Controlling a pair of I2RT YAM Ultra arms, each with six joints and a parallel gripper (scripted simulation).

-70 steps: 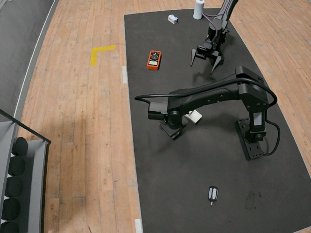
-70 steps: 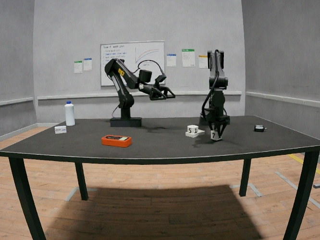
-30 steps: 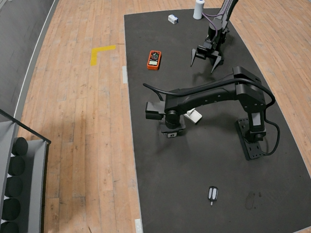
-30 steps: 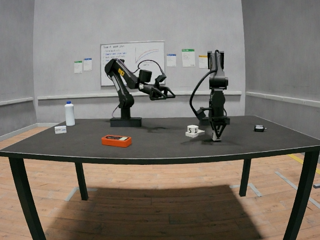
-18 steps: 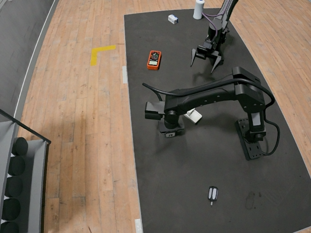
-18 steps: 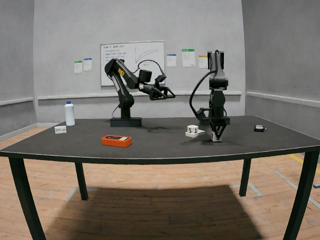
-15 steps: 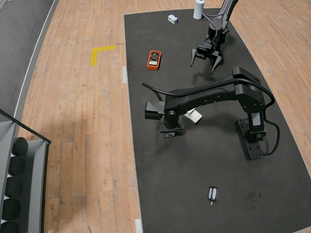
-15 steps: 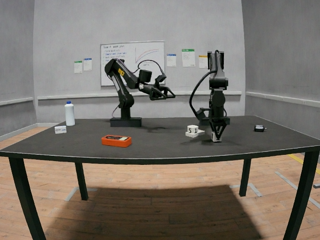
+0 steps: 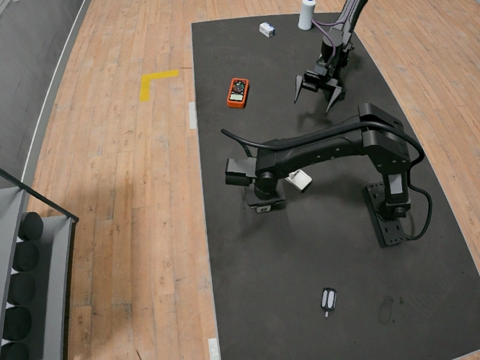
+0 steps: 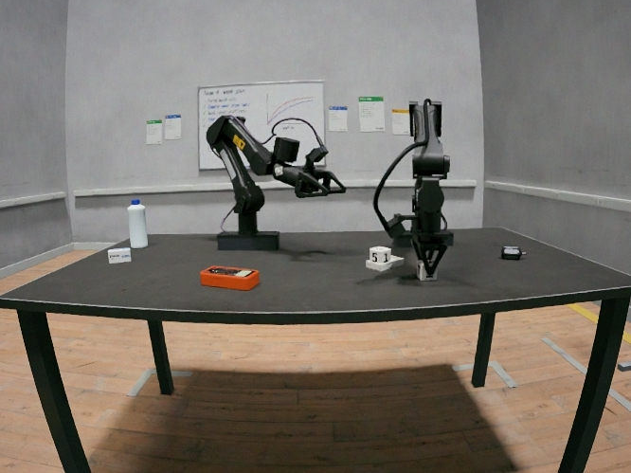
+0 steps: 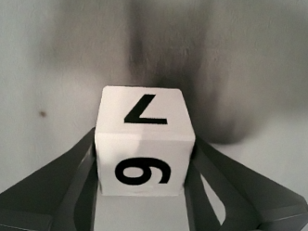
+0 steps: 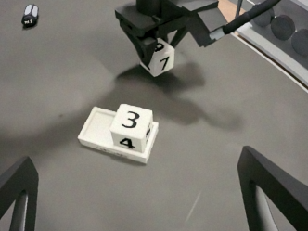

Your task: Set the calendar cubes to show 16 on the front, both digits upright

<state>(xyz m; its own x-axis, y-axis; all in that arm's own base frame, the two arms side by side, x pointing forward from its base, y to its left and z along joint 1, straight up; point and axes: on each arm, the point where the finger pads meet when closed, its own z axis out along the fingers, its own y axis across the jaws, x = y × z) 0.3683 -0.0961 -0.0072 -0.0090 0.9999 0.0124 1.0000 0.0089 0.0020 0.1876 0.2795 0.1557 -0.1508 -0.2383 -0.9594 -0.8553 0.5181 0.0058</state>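
Right now my left hand is 12 cm past the white tray, 8 cm to the left of it and 1 cm above it. Also, from my left hand: white bottle (90 cm to the right, 38 cm behind, 6 cm above).
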